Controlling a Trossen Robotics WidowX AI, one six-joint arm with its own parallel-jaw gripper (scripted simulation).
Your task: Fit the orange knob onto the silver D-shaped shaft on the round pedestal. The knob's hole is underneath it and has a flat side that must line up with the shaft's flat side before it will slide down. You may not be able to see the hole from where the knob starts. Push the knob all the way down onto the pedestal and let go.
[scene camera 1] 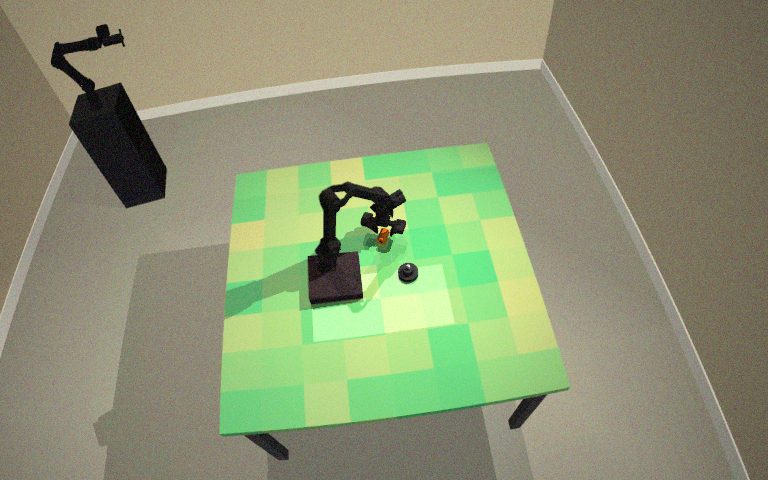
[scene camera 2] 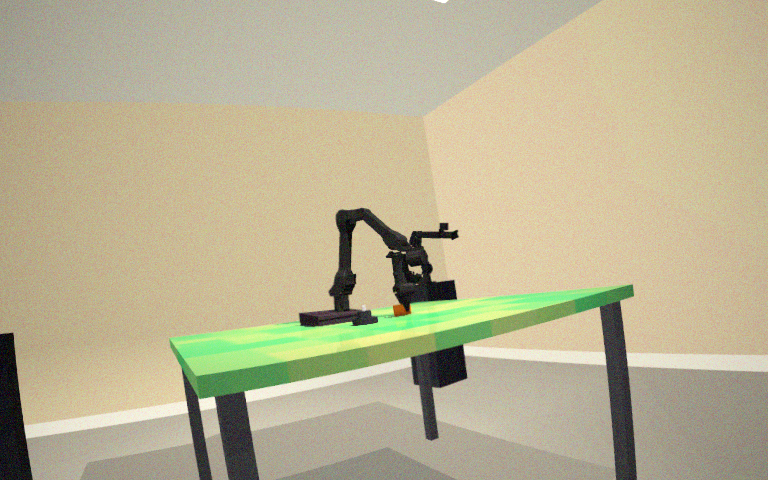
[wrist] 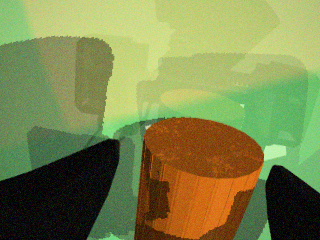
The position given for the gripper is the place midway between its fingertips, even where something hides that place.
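Note:
Gripper [scene camera 2: 406, 311], open, holding nothing. Same gripper [wrist: 196, 164]. Orange knob [wrist: 193, 171] visible.

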